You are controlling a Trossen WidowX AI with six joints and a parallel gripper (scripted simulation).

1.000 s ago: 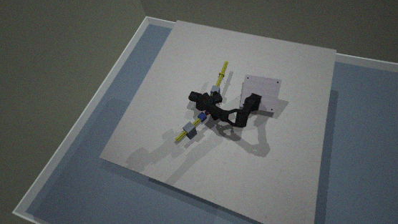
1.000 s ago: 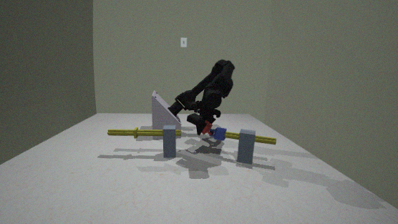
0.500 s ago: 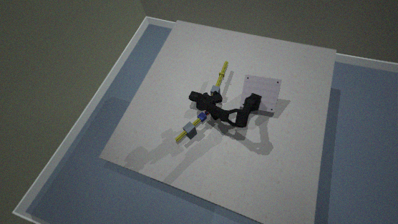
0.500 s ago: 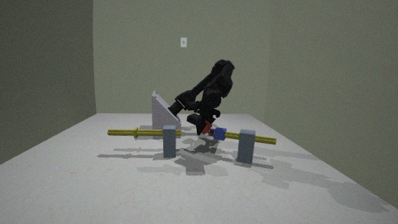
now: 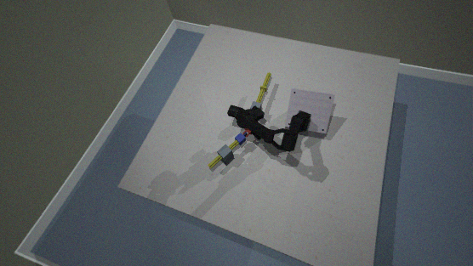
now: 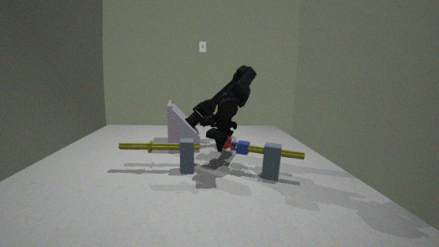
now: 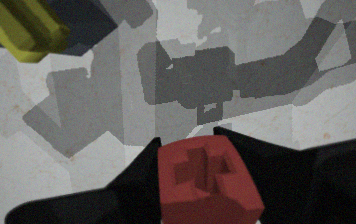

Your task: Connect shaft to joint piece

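My gripper tip is 30 mm below the red joint piece, 20 mm to the right of it and 10 mm short of it.
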